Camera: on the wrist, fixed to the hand. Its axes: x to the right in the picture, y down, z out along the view.
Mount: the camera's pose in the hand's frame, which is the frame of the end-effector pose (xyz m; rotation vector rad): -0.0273 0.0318 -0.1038 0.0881 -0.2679 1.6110
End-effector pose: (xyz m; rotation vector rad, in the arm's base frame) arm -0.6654 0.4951 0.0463 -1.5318 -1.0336 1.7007
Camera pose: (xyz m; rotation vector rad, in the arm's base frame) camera -0.5573 0.4709 0.0304 1.5826 -0.3695 -2.0102
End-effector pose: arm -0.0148 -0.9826 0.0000 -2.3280 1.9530 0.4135
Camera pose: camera -0.0337 -0.9862 0.1103 -0.1348 3.0164 0.5678
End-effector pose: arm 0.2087 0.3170 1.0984 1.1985 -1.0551 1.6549
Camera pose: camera 0.1555 0.4006 1.0464 -0.3218 1.7629 -1.9015
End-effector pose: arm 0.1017 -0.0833 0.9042 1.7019 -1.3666 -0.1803
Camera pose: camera 0.1325 -0.0022 0.9749 0.2234 -2.5124 0.5877
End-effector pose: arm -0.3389 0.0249 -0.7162 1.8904 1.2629 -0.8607
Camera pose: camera -0.3022 0.0890 -0.6321 1.9842 -0.5922 -0.2008
